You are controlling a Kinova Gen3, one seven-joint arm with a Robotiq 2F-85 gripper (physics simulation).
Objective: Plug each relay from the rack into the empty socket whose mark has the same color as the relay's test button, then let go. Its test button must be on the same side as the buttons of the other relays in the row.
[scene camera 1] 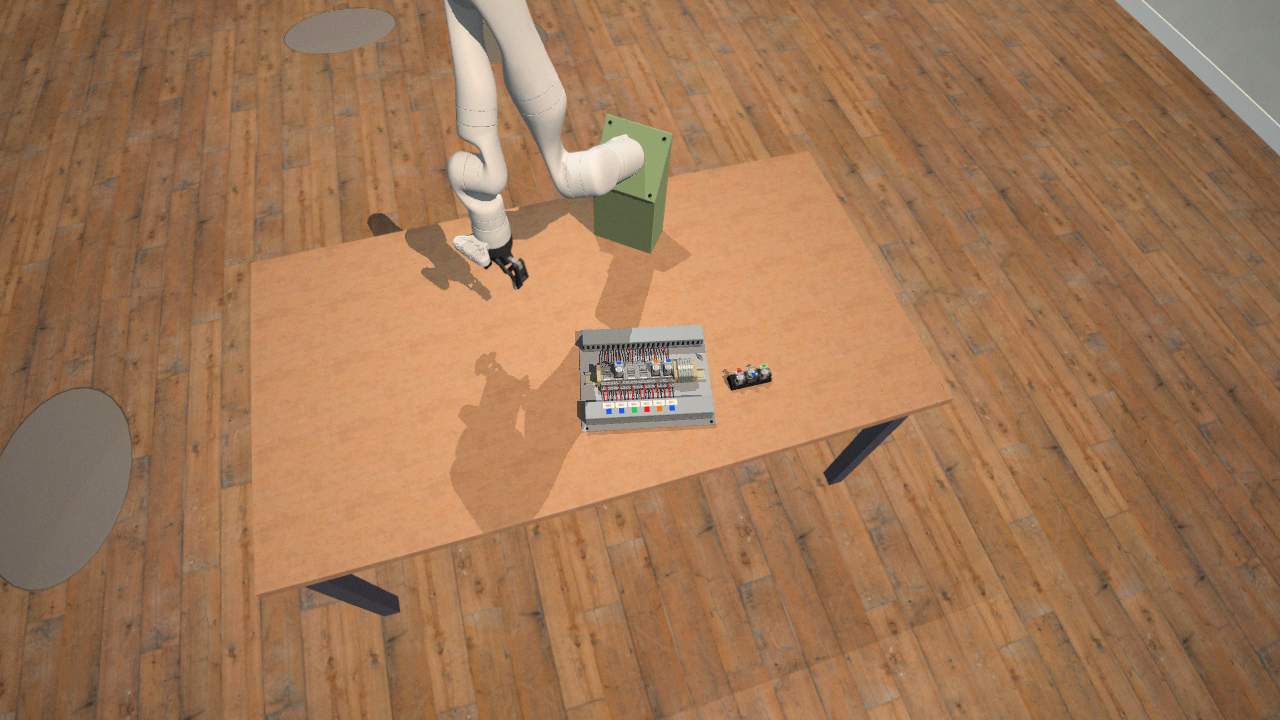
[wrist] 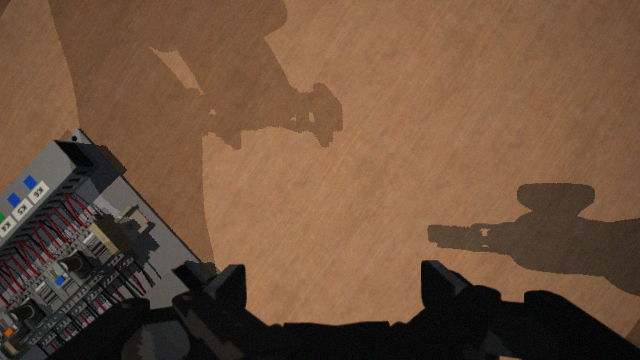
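Seen in the pictures: gripper, fingertip midpoint: (scene camera 1: 503, 276) (wrist: 333, 282); arm's base at its link origin: (scene camera 1: 626, 157).
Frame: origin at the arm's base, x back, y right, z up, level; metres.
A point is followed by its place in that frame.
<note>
My gripper (scene camera 1: 519, 279) @(z -0.051, x -0.067, y 0.424 m) (wrist: 333, 282) @(z -0.051, x -0.067, y 0.424 m) is open and empty, in the air beyond the back left of the grey relay panel (scene camera 1: 648, 410) (wrist: 172, 245) @(z -0.278, x -0.249, y 0.350 m). The small black rack (scene camera 1: 750, 382) @(z -0.262, x -0.567, y 0.084 m) stands right of the panel. It holds a relay with a red button (scene camera 1: 739, 372) @(z -0.233, x -0.537, y 0.099 m), one with a blue button (scene camera 1: 752, 374) @(z -0.233, x -0.561, y 0.079 m) and one with a green button (scene camera 1: 764, 368) @(z -0.234, x -0.569, y 0.044 m). The panel's marks read, left to right in the scene view, blue, blue, green, red, orange, blue. Seated relays show blue (scene camera 1: 618, 366) @(z -0.213, x -0.342, y 0.318 m) (wrist: 60, 280) @(z -0.212, x -0.335, y 0.312 m) and orange (scene camera 1: 656, 363) @(z -0.213, x -0.395, y 0.244 m) (wrist: 8, 331) @(z -0.211, x -0.390, y 0.242 m) buttons, plus another blue one (scene camera 1: 667, 363) @(z -0.213, x -0.412, y 0.224 m). Socket details are too small to tell.
The wooden table (scene camera 1: 358, 429) @(z -0.281, x -0.045, y 0.869 m) (wrist: 380, 165) @(z -0.281, x -0.015, y 0.491 m) carries the panel and the rack. The green pedestal (scene camera 1: 626, 219) @(z -0.173, x -0.039, y 0.029 m) bearing the arm stands at its back edge. Grey wire ducts run along the panel's front and back, with red and black wires between them. Arm shadows fall on the table.
</note>
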